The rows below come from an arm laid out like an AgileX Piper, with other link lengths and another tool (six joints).
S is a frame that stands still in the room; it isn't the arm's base.
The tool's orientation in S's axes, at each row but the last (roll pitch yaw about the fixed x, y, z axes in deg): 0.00 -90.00 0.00; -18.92 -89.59 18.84; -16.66 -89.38 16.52; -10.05 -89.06 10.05; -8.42 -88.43 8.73; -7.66 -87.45 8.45; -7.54 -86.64 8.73; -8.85 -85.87 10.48; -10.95 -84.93 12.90; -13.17 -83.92 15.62; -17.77 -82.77 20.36; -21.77 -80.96 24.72; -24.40 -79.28 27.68
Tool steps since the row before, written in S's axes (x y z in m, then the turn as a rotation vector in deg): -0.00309 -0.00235 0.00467 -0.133 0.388 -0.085; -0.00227 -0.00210 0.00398 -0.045 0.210 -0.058; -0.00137 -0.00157 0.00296 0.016 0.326 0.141; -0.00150 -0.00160 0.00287 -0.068 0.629 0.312; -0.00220 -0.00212 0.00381 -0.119 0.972 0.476; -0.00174 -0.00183 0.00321 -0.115 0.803 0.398; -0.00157 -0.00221 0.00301 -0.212 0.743 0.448; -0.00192 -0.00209 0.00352 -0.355 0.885 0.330; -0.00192 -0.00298 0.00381 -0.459 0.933 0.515; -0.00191 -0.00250 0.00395 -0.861 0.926 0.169; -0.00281 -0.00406 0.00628 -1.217 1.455 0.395; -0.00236 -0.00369 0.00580 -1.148 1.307 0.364; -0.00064 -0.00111 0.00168 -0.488 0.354 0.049
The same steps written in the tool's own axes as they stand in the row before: 0.00467 -0.00235 0.00309 -0.085 0.388 0.133; 0.00396 -0.00211 0.00229 -0.058 0.210 0.045; 0.00294 -0.00158 0.00140 0.142 0.326 -0.014; 0.00284 -0.00161 0.00155 0.313 0.628 0.073; 0.00374 -0.00212 0.00231 0.477 0.971 0.127; 0.00312 -0.00182 0.00190 0.398 0.802 0.121; 0.00289 -0.00220 0.00179 0.442 0.744 0.222; 0.00335 -0.00207 0.00222 0.316 0.891 0.353; 0.00357 -0.00298 0.00234 0.492 0.940 0.471; 0.00366 -0.00251 0.00241 0.107 0.959 0.835; 0.00572 -0.00416 0.00371 0.312 1.495 1.193; 0.00515 -0.00388 0.00335 0.282 1.345 1.127; 0.00145 -0.00119 0.00097 -0.002 0.380 0.471
